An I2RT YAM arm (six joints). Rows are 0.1 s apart.
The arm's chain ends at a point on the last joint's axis. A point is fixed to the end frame.
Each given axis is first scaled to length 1.
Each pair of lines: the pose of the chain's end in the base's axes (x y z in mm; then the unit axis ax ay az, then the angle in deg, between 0 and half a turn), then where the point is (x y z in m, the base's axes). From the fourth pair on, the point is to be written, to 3 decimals.
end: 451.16, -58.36, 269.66, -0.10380, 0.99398, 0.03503, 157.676
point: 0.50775 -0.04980 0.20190
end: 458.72, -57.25, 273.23, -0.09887, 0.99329, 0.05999, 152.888
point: 0.52042 -0.04508 0.21069
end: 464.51, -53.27, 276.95, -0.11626, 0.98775, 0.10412, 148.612
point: 0.52963 -0.03309 0.22022
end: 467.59, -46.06, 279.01, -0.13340, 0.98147, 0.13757, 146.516
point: 0.534 -0.020 0.226
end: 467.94, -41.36, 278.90, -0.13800, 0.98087, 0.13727, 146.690
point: 0.534 -0.015 0.226
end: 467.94, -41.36, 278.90, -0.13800, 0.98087, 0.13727, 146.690
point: 0.534 -0.015 0.226
